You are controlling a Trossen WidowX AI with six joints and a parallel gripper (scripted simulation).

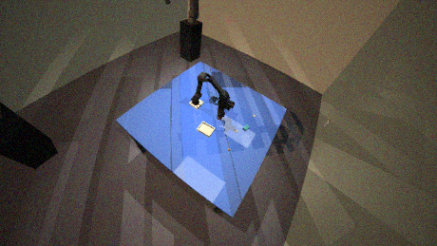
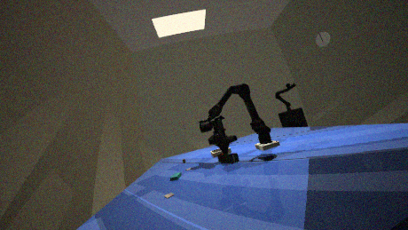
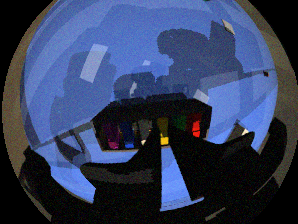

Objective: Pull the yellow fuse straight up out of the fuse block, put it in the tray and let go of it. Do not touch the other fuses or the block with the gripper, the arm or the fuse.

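Now: the yellow fuse 10 mm below my gripper tip. Round my gripper tip: tray 220 mm to the right, 30 mm below; then red fuse 30 mm to the right, 20 mm ahead, 10 mm below.
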